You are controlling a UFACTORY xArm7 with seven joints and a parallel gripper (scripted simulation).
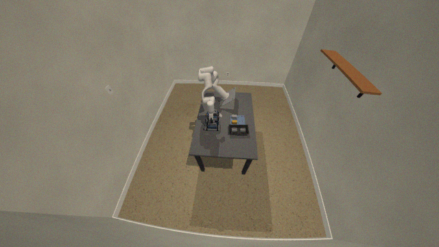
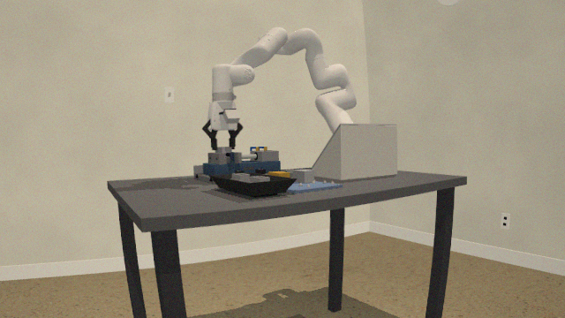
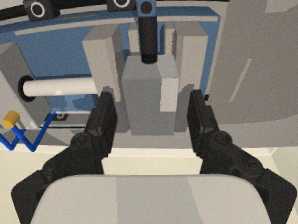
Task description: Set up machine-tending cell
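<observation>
Now: hand 2 cm above the grey aluminium blank. From my hand the other things lie so: brass blank: 28 cm to the left, 10 cm below, 4 cm behind; black work stop rod: 5 cm to the left, 3 cm below; blue vise: 8 cm below, 7 cm behind.
</observation>
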